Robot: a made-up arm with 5 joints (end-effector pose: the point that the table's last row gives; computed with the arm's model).
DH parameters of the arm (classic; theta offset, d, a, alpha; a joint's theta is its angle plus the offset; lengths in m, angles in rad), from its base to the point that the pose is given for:
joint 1: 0 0.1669 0 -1.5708
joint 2: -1.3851 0 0.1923 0
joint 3: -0.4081 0 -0.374 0
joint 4: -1.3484 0 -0.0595 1.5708
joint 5: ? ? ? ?
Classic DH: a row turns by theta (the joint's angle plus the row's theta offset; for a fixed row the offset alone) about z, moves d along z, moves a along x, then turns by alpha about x.
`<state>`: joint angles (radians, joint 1 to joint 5).
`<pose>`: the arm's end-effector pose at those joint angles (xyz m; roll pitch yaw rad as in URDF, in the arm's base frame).
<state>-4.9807 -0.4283 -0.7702 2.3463 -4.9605</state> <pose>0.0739 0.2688 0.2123 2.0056 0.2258 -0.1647</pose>
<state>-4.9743 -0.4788 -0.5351 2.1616 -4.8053</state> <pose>0.0655 0.2442 0.1428 1.9955 0.0847 -0.2237</pose>
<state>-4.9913 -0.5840 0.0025 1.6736 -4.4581</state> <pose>0.0426 0.1487 -0.0032 2.0630 -0.2252 -0.3981</pose>
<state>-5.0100 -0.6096 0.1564 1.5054 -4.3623</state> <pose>0.0347 0.1131 -0.0390 2.1168 -0.3025 -0.4767</pose>
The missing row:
joint 5: 3.1416 0.076 0 0
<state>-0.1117 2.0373 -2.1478 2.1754 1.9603</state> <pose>0.1788 -0.0201 -0.3196 1.0435 -0.3409 -1.4902</pose>
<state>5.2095 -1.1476 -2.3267 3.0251 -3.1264</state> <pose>-0.1279 0.2358 0.5521 3.1343 0.4492 2.0510</pose>
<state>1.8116 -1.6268 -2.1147 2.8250 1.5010</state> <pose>0.0878 -0.3576 0.4472 -2.2263 -0.0554 0.2833</pose>
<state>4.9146 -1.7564 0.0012 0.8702 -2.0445</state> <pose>0.0497 -0.2426 0.3128 2.3143 0.3608 0.5161</pose>
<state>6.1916 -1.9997 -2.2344 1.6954 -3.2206</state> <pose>-0.5521 0.0507 0.3116 -0.0543 0.6007 -0.1874</pose>
